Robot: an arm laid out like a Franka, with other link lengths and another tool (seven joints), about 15 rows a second.
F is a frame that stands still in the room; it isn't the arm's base.
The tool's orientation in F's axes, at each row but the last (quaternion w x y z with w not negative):
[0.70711 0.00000 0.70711 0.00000]
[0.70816 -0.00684 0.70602 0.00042]
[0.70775 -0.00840 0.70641 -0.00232]
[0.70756 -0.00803 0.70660 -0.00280]
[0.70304 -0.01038 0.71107 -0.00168]
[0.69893 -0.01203 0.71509 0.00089]
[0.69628 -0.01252 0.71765 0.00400]
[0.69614 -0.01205 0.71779 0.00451]
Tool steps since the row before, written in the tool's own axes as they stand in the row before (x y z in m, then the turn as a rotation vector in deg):
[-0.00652 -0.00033 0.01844 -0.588 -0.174 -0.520]
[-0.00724 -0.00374 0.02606 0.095 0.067 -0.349]
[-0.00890 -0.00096 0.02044 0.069 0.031 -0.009]
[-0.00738 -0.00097 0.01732 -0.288 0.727 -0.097]
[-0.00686 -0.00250 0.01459 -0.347 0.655 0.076]
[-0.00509 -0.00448 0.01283 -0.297 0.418 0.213]
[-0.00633 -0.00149 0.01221 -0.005 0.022 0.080]
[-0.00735 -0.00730 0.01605 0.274 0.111 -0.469]
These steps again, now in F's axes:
[0.01844 -0.00033 0.00652 -0.520 -0.174 0.588]
[0.02607 -0.00341 0.00735 -0.349 0.063 -0.097]
[0.02043 -0.00065 0.00895 -0.009 0.030 -0.069]
[0.01732 -0.00073 0.00742 -0.103 0.731 0.277]
[0.01470 -0.00220 0.00673 0.072 0.662 0.335]
[0.01302 -0.00417 0.00486 0.212 0.426 0.285]
[0.01243 -0.00113 0.00597 0.080 0.024 0.002]
[0.01643 -0.00684 0.00693 -0.480 0.097 -0.261]

